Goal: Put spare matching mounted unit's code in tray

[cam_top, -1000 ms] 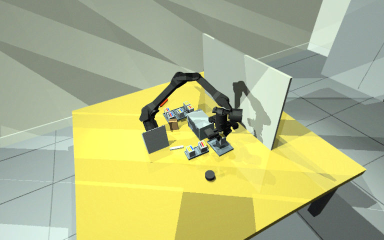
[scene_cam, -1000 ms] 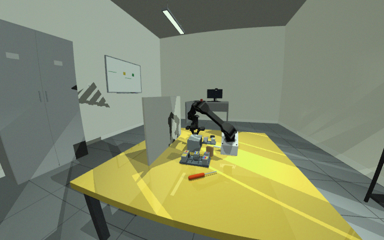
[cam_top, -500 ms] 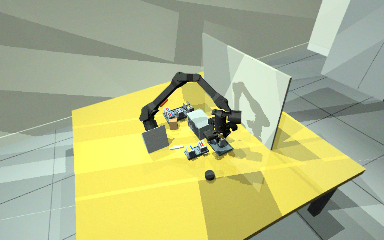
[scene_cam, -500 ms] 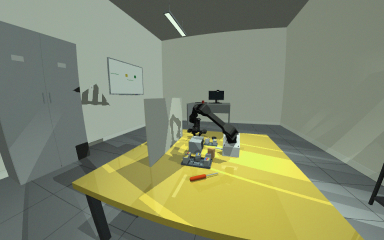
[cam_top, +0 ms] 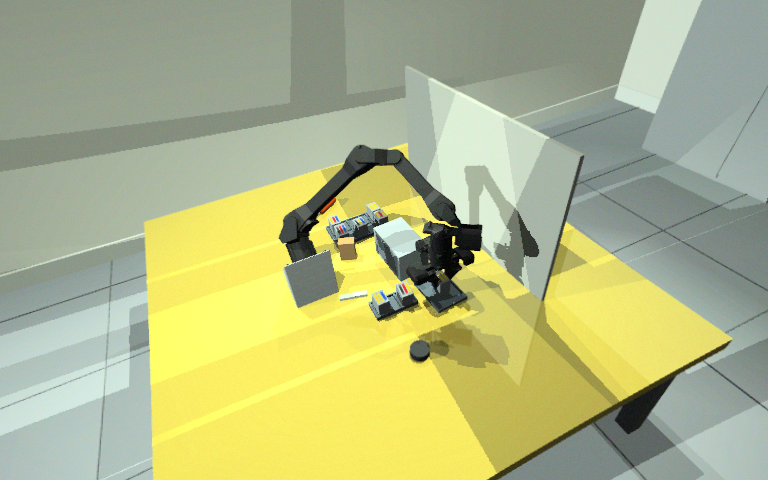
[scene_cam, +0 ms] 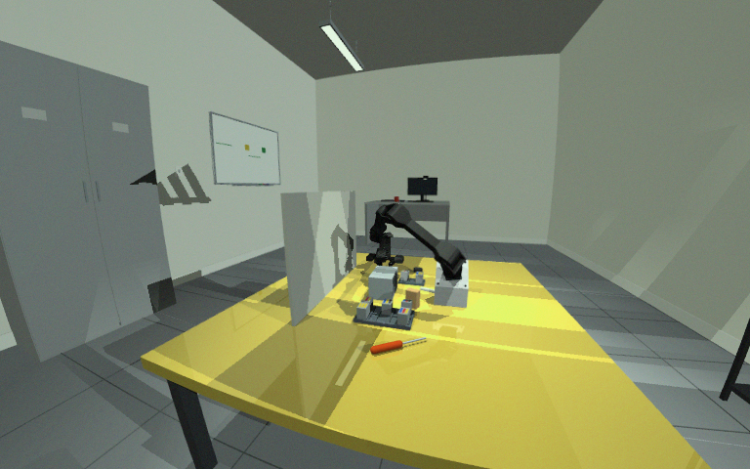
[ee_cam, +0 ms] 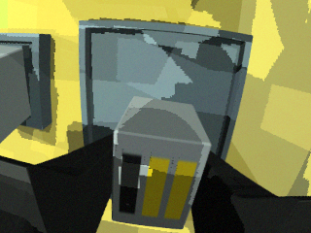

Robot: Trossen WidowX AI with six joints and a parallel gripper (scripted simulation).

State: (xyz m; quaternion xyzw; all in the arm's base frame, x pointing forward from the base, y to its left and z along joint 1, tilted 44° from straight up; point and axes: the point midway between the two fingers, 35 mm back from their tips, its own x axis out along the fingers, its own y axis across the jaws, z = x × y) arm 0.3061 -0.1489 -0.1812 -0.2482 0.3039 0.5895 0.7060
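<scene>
My gripper tip is 2 cm below the grey spare. The rest, counted from my gripper tip: mounted unit (18 cm to the left, 3 cm above, 1 cm behind); then rack (14 cm behind, 4 cm to the left, 2 cm below); then flat tray (2 cm below).
</scene>
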